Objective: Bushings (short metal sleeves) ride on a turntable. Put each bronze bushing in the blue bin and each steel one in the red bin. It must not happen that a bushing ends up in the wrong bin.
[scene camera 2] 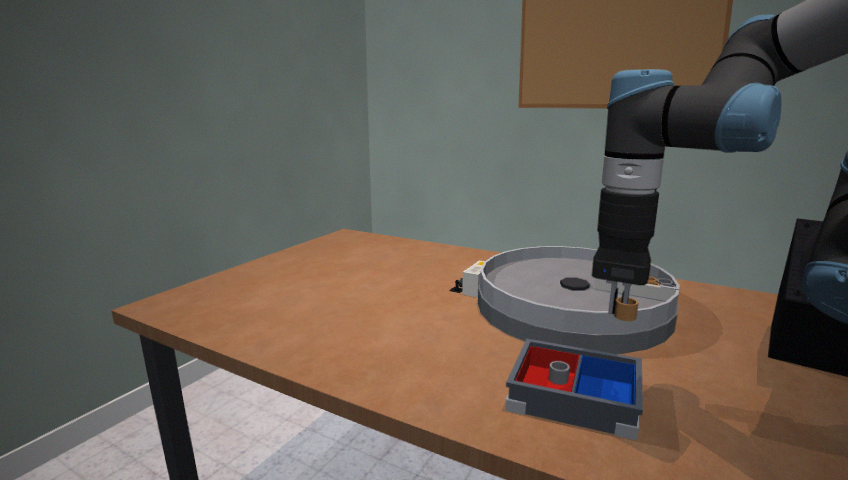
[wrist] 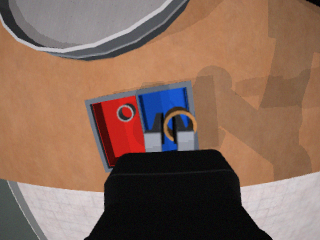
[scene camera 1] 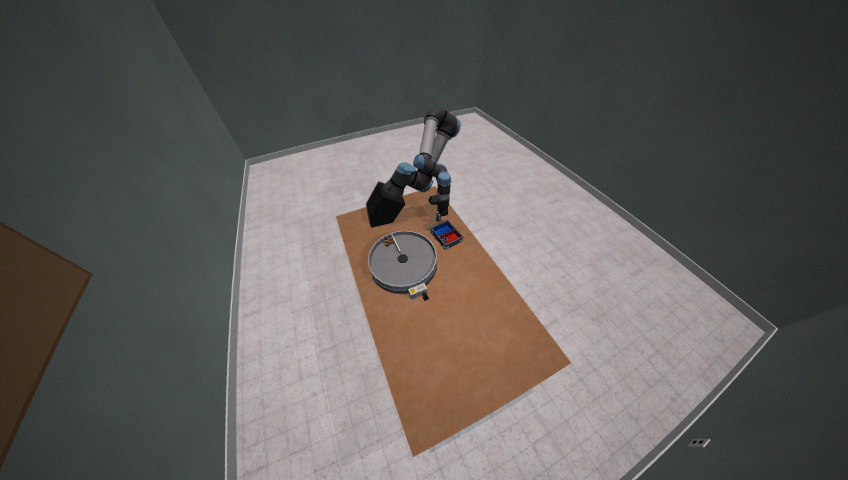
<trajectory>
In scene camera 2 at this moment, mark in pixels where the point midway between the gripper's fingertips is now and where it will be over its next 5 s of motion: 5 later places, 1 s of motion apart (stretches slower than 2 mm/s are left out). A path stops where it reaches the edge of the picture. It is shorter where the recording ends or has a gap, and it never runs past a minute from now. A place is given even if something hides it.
My gripper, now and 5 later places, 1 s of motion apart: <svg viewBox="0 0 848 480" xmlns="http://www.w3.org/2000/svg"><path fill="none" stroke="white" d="M617 312L612 357L610 366L609 374L608 383L608 382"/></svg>
</trajectory>
